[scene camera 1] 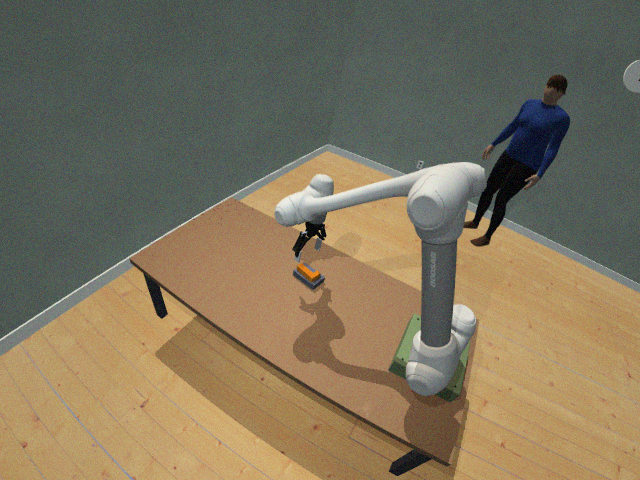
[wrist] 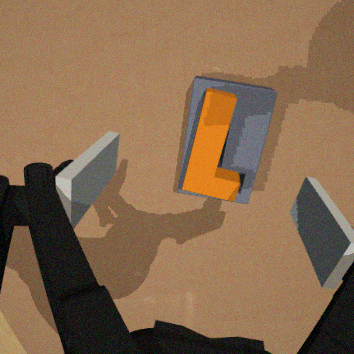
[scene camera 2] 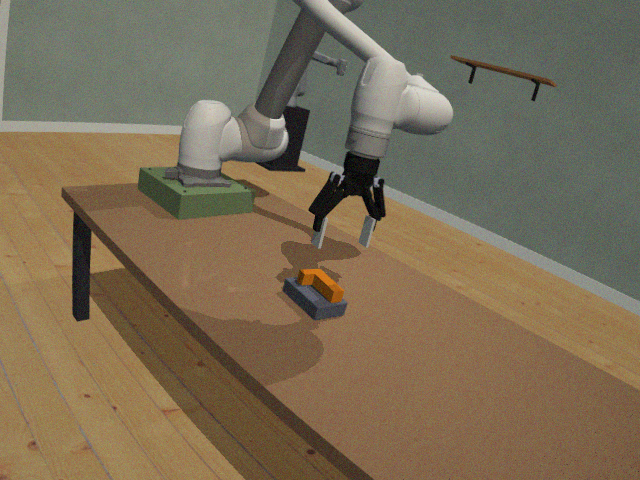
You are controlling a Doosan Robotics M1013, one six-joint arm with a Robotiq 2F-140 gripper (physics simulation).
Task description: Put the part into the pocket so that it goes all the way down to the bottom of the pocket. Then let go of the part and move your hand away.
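Places are measured from the arm's base along level axes (x right, y ahead, z up), in metres.
Where they show: gripper, fingertip midpoint: (scene camera 1: 307,255) (wrist: 208,173) (scene camera 2: 340,245); arm's base, link origin: (scene camera 2: 197,179).
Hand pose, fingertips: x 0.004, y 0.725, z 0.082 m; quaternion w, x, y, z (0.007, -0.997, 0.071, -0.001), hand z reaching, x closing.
Each offset is from my fingertips to the centre of the thing. Level surfaces: height alone.
The orange L-shaped part {dz -0.112, dx +0.015, dy -0.016 m} (scene camera 1: 308,272) (scene camera 2: 329,286) (wrist: 207,145) sits at the pocket of the blue-grey block {dz -0.145, dx +0.019, dy -0.021 m} (scene camera 1: 303,280) (scene camera 2: 301,298) (wrist: 256,137). Much of the part's height stands above the block's top face. In the wrist view, dark slivers of the pocket show beside the long bar's inner side and beside the short leg's end. The part's underside and the pocket floor are hidden, so its depth cannot be read. My gripper (scene camera 1: 308,253) (scene camera 2: 342,244) (wrist: 208,173) is wide open and empty, above the block and apart from the part.
The block lies on the brown table {dz -0.163 m} (scene camera 1: 217,268) (scene camera 2: 465,372). The arm's green base (scene camera 1: 404,345) (scene camera 2: 214,204) stands at the table's far end in the second scene view. A person (scene camera 1: 535,131) stands on the floor beyond the table.
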